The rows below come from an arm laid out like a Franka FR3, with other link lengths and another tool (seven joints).
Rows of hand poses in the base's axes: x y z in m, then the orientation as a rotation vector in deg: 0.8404, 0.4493, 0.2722, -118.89, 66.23, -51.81; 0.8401, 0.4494, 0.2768, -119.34, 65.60, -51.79; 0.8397, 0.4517, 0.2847, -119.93, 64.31, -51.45; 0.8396, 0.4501, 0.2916, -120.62, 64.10, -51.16; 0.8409, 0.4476, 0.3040, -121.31, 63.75, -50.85; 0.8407, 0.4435, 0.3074, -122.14, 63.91, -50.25; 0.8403, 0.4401, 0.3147, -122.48, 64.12, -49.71; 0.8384, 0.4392, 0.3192, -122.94, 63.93, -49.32; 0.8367, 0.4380, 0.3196, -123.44, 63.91, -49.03; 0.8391, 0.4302, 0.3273, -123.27, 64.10, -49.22; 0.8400, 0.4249, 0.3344, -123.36, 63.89, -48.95; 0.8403, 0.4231, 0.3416, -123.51, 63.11, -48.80; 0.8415, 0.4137, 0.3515, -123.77, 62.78, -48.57; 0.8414, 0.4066, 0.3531, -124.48, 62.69, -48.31
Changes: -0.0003, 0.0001, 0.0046, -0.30, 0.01, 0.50; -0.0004, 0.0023, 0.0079, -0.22, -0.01, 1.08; -0.0001, -0.0016, 0.0069, -0.36, 0.43, 0.30; 0.0013, -0.0025, 0.0124, -0.34, 0.39, 0.41; -0.0002, -0.0041, 0.0034, -0.31, 0.79, 0.14; -0.0004, -0.0034, 0.0073, 0.02, 0.52, 0.05; -0.0019, -0.0009, 0.0045, -0.13, 0.36, 0.29; -0.0017, -0.0012, 0.0004, -0.23, 0.40, 0.15; 0.0024, -0.0078, 0.0077, 0.02, -0.11, -0.21; 0.0009, -0.0053, 0.0071, 0.08, 0.10, 0.24; 0.0003, -0.0018, 0.0072, 0.00, -0.13, 0.62; 0.0012, -0.0094, 0.0099, -0.06, 0.13, 0.33; -0.0001, -0.0071, 0.0016, -0.41, 0.46, 0.20
